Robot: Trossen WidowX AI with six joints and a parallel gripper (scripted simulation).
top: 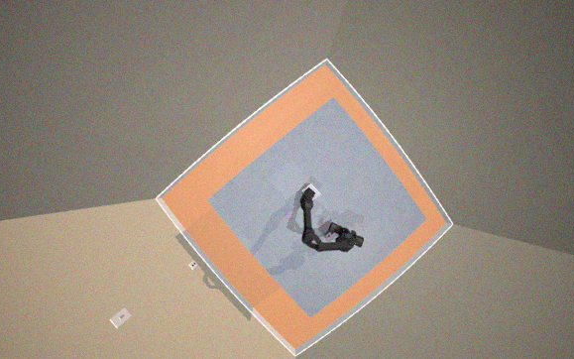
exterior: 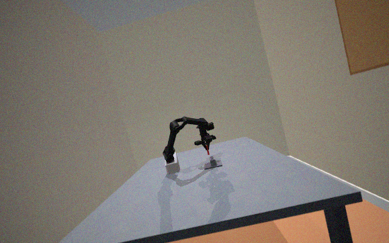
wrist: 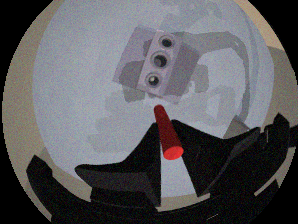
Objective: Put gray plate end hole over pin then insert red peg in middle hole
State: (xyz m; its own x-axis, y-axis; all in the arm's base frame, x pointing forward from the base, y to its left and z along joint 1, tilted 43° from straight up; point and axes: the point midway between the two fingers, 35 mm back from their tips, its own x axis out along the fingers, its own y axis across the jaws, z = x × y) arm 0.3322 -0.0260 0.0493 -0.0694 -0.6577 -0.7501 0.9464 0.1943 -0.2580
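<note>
My gripper tip is now 70 mm above the gray plate, 60 mm to the left of it and 10 mm short of it. The rest, counted from my gripper tip: square base: 100 mm below, 50 mm to the right, 10 mm ahead; red peg: right at my gripper tip.
</note>
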